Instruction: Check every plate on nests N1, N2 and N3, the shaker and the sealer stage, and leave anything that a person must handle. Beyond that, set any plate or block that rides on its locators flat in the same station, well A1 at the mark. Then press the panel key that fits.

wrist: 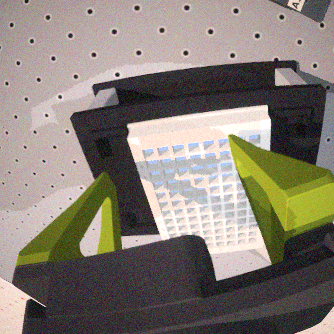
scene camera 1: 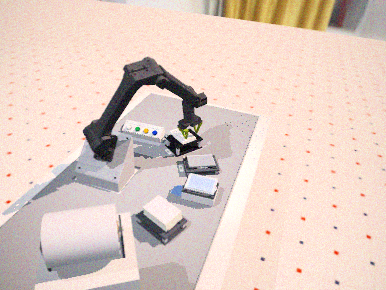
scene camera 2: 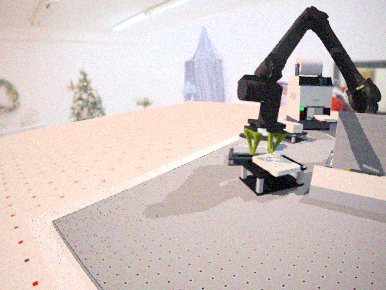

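A white well plate sits askew on the black raised nest, one end reaching past its edge; it looks tilted. My gripper is partly open and empty, low over this plate. In the wrist view one finger is left of the plate, the other covers part of its right side. A grey plate sits on the neighbouring dark nest. A plate with bluish wells sits on a light block. A cream block sits on another dark nest. Their seating is too small to judge.
The key panel stands beside the black nest, towards the arm's base. A large white roll lies at the near end. The white machine with a green light stands at the back. A blue patch lies beside the light block.
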